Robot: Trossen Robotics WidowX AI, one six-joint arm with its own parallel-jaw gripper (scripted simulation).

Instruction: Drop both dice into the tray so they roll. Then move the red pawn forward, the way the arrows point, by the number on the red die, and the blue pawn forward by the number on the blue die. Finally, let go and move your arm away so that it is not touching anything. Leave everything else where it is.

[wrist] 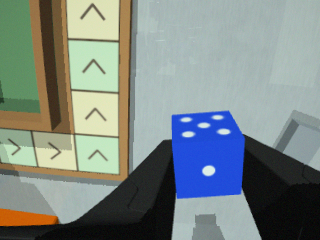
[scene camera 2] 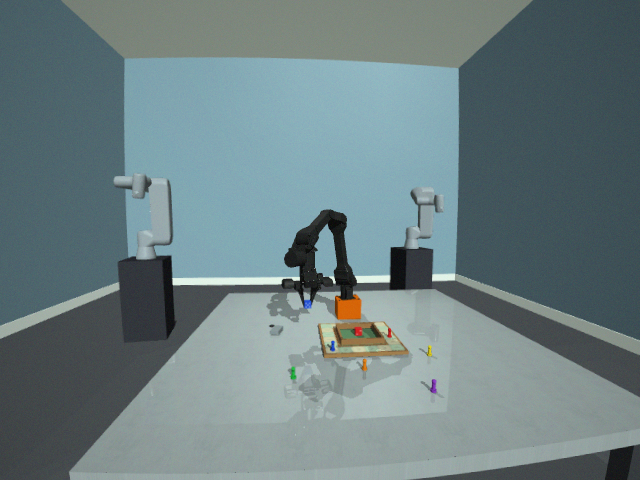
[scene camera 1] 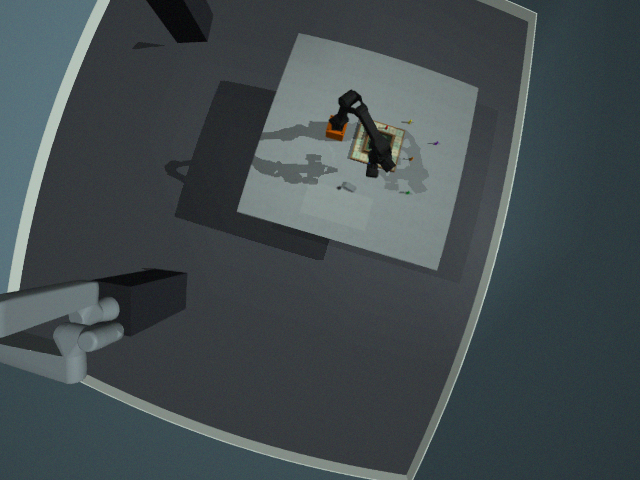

my gripper: holds a blue die (wrist: 207, 147)
